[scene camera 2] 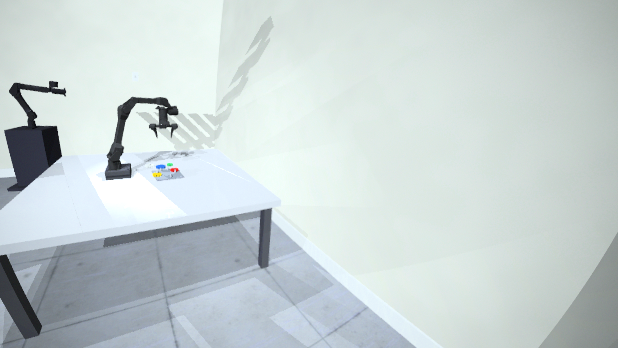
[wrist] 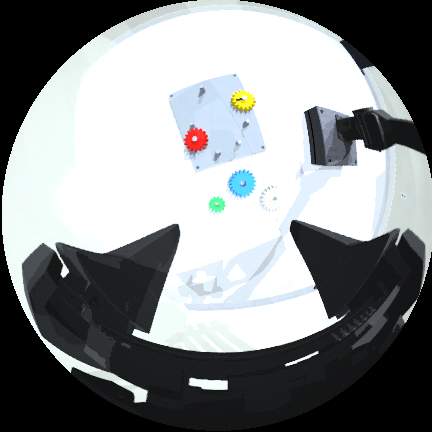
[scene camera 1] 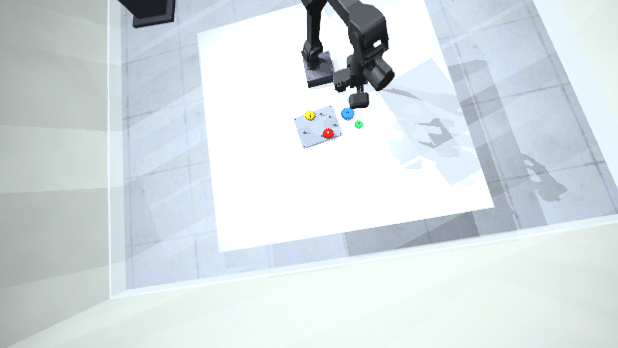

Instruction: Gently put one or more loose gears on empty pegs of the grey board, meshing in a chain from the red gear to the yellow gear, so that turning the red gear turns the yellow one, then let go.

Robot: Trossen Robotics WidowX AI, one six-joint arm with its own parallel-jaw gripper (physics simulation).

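Where they show: gripper, fingertip midpoint: (scene camera 2: 164, 138) (wrist: 236, 227); arm's base, link origin: (scene camera 2: 114, 168) (wrist: 343, 129) (scene camera 1: 313, 63).
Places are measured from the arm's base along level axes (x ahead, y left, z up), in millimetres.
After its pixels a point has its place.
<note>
The grey board (scene camera 1: 315, 139) {x 384, y -8, z -48 mm} (wrist: 215, 122) {x 316, y 21, z -48 mm} lies on the table with several bare pegs. The red gear (scene camera 1: 328, 133) {x 364, y 59, z -30 mm} (scene camera 2: 174, 170) (wrist: 196, 140) {x 356, y 62, z -31 mm} and the yellow gear (scene camera 1: 310, 115) {x 262, y -27, z -31 mm} (scene camera 2: 157, 175) {x 259, y -55, z -39 mm} (wrist: 243, 101) {x 254, y -23, z -31 mm} sit on it, apart from each other. Beside the board lie three loose gears: a large blue gear (scene camera 1: 347, 114) {x 270, y 159, z -38 mm} (scene camera 2: 160, 166) {x 261, y 140, z -38 mm} (wrist: 242, 183) {x 257, y 164, z -46 mm}, a small green gear (scene camera 1: 358, 124) {x 332, y 208, z -39 mm} (scene camera 2: 170, 164) {x 327, y 193, z -41 mm} (wrist: 217, 204) {x 320, y 216, z -50 mm}, and a white gear (wrist: 270, 199) {x 191, y 200, z -39 mm} that is hard to see against the white table. My gripper (scene camera 2: 164, 136) {x 295, y 159, z 161 mm} (wrist: 236, 227) {x 295, y 159, z 161 mm} is wide open and empty, high above the table near the loose gears.
The arm's dark base (scene camera 1: 319, 75) {x 70, y 29, z 2 mm} (scene camera 2: 118, 172) {x 29, y -44, z -13 mm} (wrist: 332, 142) {x 51, y 48, z 2 mm} stands on the white table (scene camera 1: 260, 200) {x 681, y -302, z -56 mm} (scene camera 2: 220, 200) {x 605, y -460, z -56 mm}, behind the board in the first scene view. A second arm (scene camera 2: 25, 104) stands on a dark pedestal (scene camera 2: 30, 150) beyond the table. A wall (scene camera 2: 400, 125) rises beside the table.
</note>
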